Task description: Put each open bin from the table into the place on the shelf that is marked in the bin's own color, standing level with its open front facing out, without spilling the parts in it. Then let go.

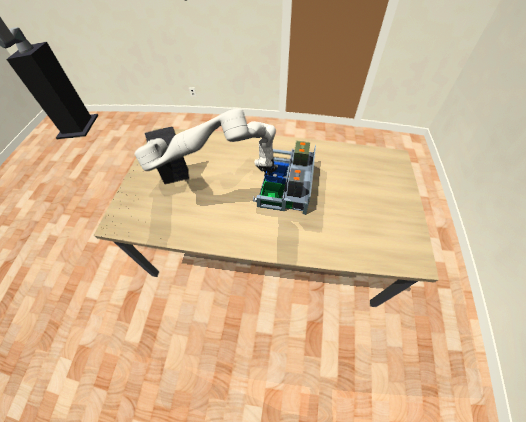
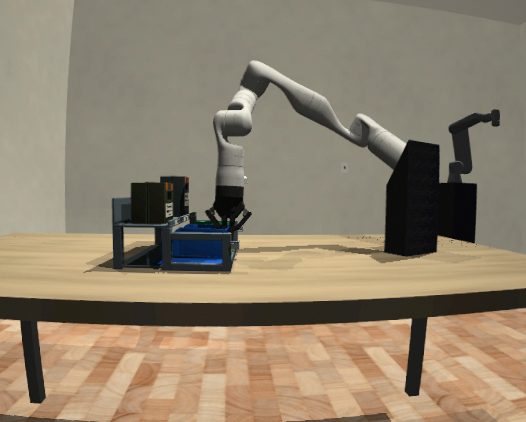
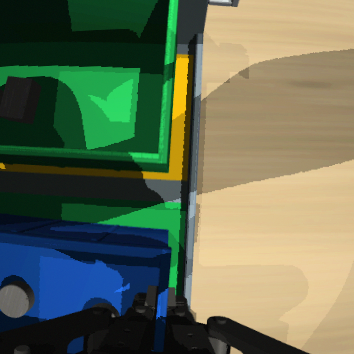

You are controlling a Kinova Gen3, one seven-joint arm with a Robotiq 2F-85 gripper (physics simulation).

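Frame: origin at the arm's base, x right, y back, z down, level; centimetres.
Where they show: gripper, between the fingertips: (image 3: 160,301); arm's base, origin of its link: (image 2: 416,168).
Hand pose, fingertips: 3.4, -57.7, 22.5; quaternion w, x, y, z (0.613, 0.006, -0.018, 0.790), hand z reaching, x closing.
Observation:
Each offset is from my fingertips to the top centre of the thing, as dx, dy, dz. "spot": to the spot under its first point. Level surfaces: height alone.
The blue bin (image 1: 275,176) (image 3: 75,275) sits in the lower front tier of the grey shelf (image 1: 270,204) (image 2: 118,247) (image 3: 196,100), with a grey cylinder @(+0.9, -10.4, +0.8) (image 3: 16,300) in it. My gripper (image 2: 229,229) (image 3: 160,301) points down and is shut on the blue bin's wall at its outer side. Green marking @(spot: +5.2, +0.0, +2.5) (image 3: 150,216) shows beside and under this bin. The green bin @(spot: +10.4, -2.6, +2.3) (image 1: 272,192) (image 3: 112,102) is in the neighbouring place, slightly turned, with a dark block @(+15.1, -8.1, +0.8) (image 3: 20,99) in it. Yellow marking @(spot: +9.8, +3.0, +2.5) (image 3: 180,145) shows around its edge. Bin undersides are mostly hidden.
Dark boxes with orange marks @(-5.9, -19.3, -16.7) (image 1: 301,152) @(spot: +20.9, -13.8, -17.1) (image 1: 297,184) (image 2: 152,202) stand on the upper tier behind the bins. A small grey bracket @(spot: +17.3, +6.8, -2.3) (image 3: 223,2) juts from the shelf's outer side. The arm's black pedestal (image 1: 173,170) (image 2: 412,200) stands on the table @(dz +3.2) (image 1: 370,225) (image 2: 310,280).

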